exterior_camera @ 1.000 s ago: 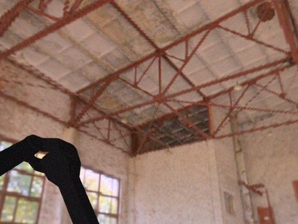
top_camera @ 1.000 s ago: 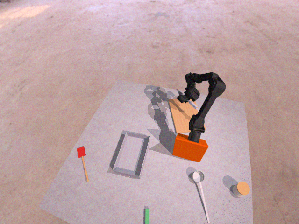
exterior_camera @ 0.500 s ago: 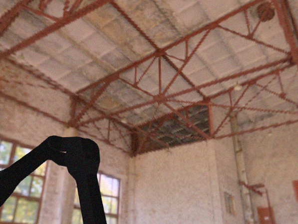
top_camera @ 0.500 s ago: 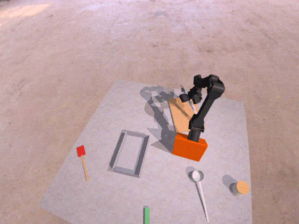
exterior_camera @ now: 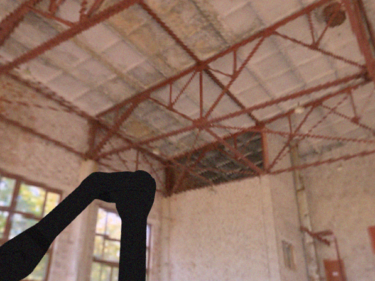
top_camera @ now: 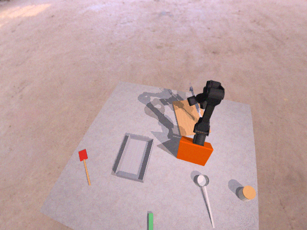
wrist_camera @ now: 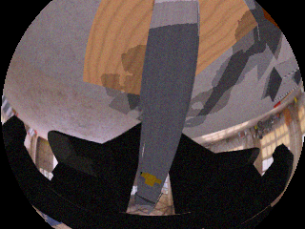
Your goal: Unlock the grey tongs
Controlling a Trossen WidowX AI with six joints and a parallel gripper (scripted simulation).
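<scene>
Right now my gripper tip is 10 mm past the yellow lock piece and 40 mm below it. Round my gripper tip: wooden board: 10 mm behind, 30 mm to the left, 150 mm below; then cork-lidded jar: 490 mm behind, 540 mm to the left, 130 mm below; then roasting tin: 250 mm ahead, 530 mm to the left, 130 mm below.
</scene>
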